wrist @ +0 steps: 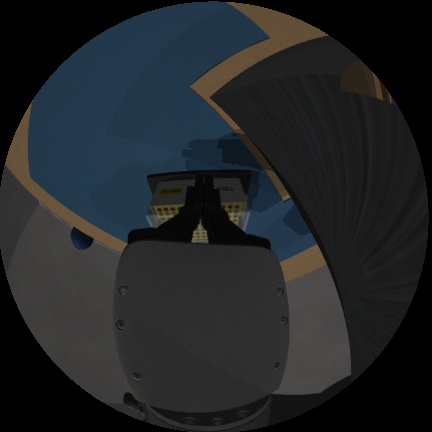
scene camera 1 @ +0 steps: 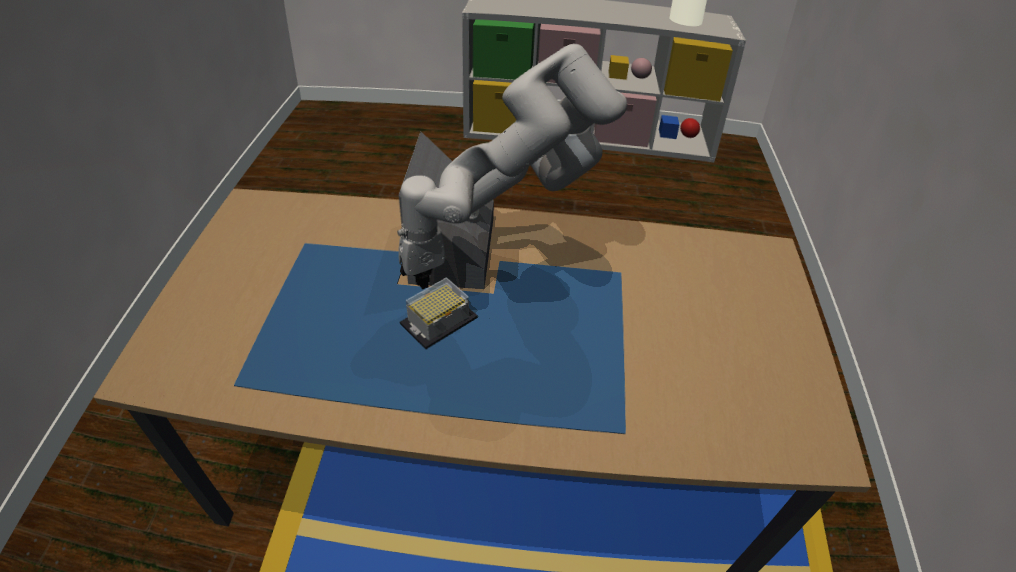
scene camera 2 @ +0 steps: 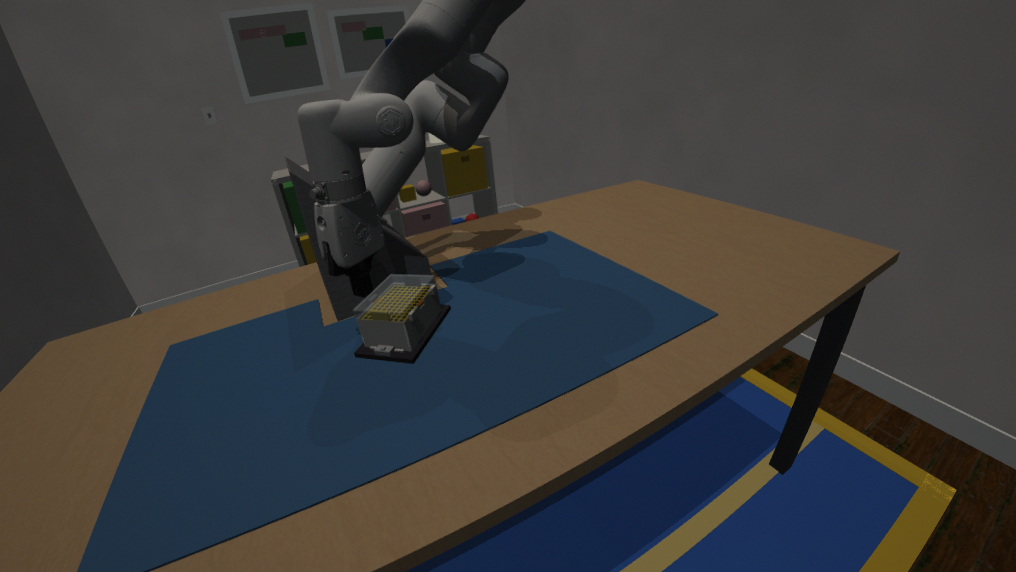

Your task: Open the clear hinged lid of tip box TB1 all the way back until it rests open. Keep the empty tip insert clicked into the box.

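Frame: origin at the arm's base, x right, y ahead, z up, level; metres.
Seen in the pictures: gripper, between the fingertips: [wrist: 202,185] [scene camera 1: 422,284] [scene camera 2: 363,294].
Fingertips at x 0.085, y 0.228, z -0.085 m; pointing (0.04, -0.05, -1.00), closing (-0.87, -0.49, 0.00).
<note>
Pixels of each thing's top centre, then the offset from my fingertips to it. "spot": a spot on its surface instead. Level surfaces: height alone.
- Tip box TB1, centre of its top: [wrist: 198,235] [scene camera 2: 395,291] [scene camera 1: 437,298] dy +0.058, dx -0.038, dz +0.013 m
- black base, a spot on its surface: [scene camera 2: 403,357] spot: dy +0.134, dx -0.004, dz -0.056 m
- clear lid, a spot on its surface: [wrist: 243,220] [scene camera 1: 448,281] spot: dy +0.002, dx -0.062, dz +0.013 m
- blue mat, height of its surface: dz -0.064 m
- wooden table, height of its surface: dz -0.067 m
Tip box TB1 [scene camera 1: 419,324] [scene camera 2: 383,334] [wrist: 167,186] stands upright on a black base [scene camera 1: 455,327] [scene camera 2: 403,357]. Its yellow tip insert [scene camera 1: 437,304] [scene camera 2: 398,301] [wrist: 160,210] shows through the clear lid [scene camera 1: 457,284] [scene camera 2: 414,279] [wrist: 243,220] and looks level in the box. The lid lies over the insert; I cannot tell whether it is slightly raised. My gripper [scene camera 1: 423,285] [scene camera 2: 363,293] [wrist: 202,185] is shut and empty, pointing down at the box side nearest the arm's mount. In the wrist view its fingers cover the middle of the labelled wall and the lid's near edge. Contact cannot be told.
A blue mat [scene camera 1: 554,376] [scene camera 2: 248,440] [wrist: 80,100] lies under the box on the wooden table [scene camera 1: 710,341] [scene camera 2: 746,255]. A tall grey panel [scene camera 1: 465,259] [wrist: 310,150] stands close behind the gripper. A shelf unit [scene camera 1: 604,14] stands beyond the table.
</note>
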